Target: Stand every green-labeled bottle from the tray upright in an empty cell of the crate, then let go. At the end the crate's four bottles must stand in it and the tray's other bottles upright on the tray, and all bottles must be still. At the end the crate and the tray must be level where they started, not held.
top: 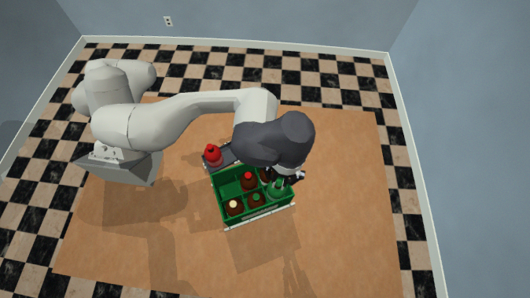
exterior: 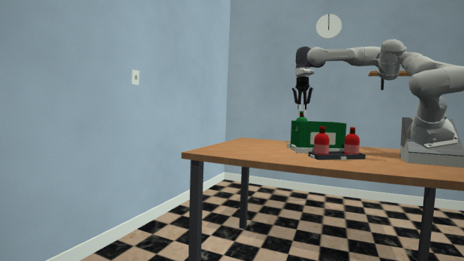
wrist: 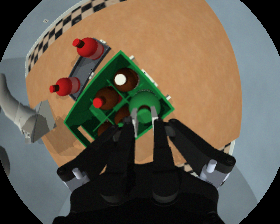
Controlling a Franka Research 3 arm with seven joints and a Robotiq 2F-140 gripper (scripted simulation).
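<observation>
My hand is 9 cm above the green-labeled bottle. From my hand the other things lie so: green crate (10 cm behind, 1 cm to the left, 16 cm below); dark tray (20 cm behind, 21 cm to the left, 23 cm below).
</observation>
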